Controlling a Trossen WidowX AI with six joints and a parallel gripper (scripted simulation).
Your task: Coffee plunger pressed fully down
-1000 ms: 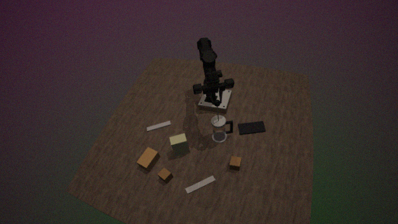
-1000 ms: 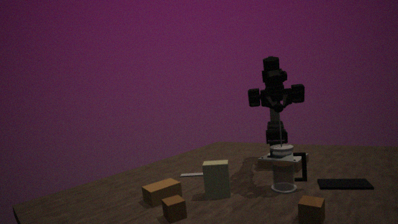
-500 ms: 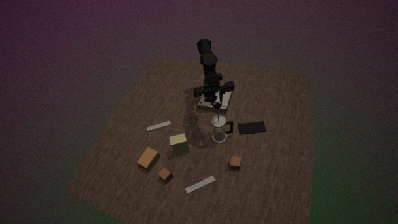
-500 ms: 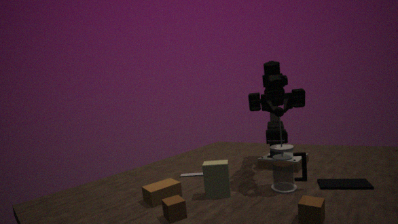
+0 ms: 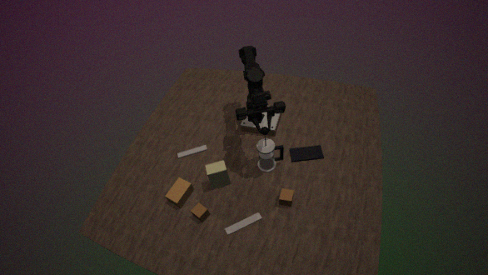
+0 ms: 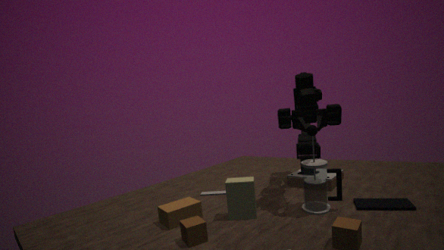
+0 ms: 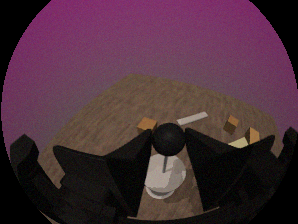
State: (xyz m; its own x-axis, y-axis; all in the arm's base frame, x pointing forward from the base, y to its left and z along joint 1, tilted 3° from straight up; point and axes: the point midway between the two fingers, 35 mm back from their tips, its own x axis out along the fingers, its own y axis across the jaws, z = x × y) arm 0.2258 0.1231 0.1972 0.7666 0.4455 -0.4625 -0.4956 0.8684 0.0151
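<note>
Now: the glass coffee press 2 cm behind my gripper tip, 1 cm to the left of it and 12 cm below it. From my gripper tip the other things lie so: black flat plate 12 cm behind, 15 cm to the left, 23 cm below; then pale green block 13 cm ahead, 17 cm to the right, 18 cm below.
</note>
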